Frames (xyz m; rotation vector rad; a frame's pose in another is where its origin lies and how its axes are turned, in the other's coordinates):
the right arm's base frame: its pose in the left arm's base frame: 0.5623 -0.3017 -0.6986 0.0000 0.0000 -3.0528
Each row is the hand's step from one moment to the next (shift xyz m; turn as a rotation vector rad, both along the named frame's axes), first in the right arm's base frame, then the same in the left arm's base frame.
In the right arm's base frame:
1: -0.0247 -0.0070 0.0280 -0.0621 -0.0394 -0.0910
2: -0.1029 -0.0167 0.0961 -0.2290 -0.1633 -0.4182
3: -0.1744 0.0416 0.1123 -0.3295 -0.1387 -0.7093
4: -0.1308 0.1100 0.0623 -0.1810 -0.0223 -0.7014
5: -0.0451 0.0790 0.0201 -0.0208 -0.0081 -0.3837
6: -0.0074 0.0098 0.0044 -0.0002 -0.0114 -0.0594
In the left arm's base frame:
1: 0.0240 0.0092 0.0280 0.0584 0.0448 -0.0910
2: 0.1010 0.0258 0.0961 0.2136 0.1830 -0.4182
3: 0.1774 -0.0260 0.1123 0.3159 0.1674 -0.7093
4: 0.1400 -0.0980 0.0623 0.1783 0.0383 -0.7014
5: 0.0519 -0.0747 0.0201 0.0200 0.0099 -0.3837
6: 0.0082 -0.0091 0.0044 -0.0008 0.0114 -0.0594

